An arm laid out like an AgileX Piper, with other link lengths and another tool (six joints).
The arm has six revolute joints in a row. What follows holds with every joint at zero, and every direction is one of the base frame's. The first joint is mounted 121.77 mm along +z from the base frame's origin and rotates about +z. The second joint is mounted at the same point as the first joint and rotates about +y. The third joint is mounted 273.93 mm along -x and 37.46 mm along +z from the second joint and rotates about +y. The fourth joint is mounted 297.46 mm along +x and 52.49 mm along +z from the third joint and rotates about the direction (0.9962, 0, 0.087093). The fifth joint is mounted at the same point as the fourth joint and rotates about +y. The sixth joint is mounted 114.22 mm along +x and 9.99 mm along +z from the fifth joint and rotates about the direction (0.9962, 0, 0.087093). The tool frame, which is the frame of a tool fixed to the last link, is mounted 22.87 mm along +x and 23 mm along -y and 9.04 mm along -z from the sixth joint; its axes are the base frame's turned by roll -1.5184, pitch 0.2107 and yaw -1.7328 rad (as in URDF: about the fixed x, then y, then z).
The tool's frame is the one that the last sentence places.
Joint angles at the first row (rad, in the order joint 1, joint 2, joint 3, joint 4, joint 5, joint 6):
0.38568, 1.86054, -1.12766, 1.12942, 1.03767, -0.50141
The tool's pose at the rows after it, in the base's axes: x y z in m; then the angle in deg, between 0 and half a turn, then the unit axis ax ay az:
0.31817 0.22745 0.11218 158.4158 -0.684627 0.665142 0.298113
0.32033 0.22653 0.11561 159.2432 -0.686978 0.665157 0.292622
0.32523 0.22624 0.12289 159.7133 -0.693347 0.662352 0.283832
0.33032 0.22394 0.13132 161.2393 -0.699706 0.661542 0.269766
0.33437 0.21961 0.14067 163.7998 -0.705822 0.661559 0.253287
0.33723 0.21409 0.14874 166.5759 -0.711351 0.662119 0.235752
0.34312 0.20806 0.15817 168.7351 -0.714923 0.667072 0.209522
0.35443 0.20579 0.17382 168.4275 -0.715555 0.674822 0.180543
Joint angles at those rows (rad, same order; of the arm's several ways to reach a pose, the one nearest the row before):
0.38568, 1.86053, -1.14060, 1.06358, 1.04802, -0.45125
0.38568, 1.86054, -1.15963, 1.03276, 1.05688, -0.42172
0.38569, 1.86053, -1.19398, 0.99435, 1.07138, -0.39036
0.38568, 1.86054, -1.23733, 0.93020, 1.09377, -0.33483
0.38568, 1.86052, -1.28582, 0.84885, 1.13069, -0.26406
0.38569, 1.86053, -1.32837, 0.76969, 1.17039, -0.20046
0.38568, 1.86055, -1.37645, 0.68654, 1.19854, -0.13609
0.38568, 1.86053, -1.44131, 0.62509, 1.20857, -0.08171

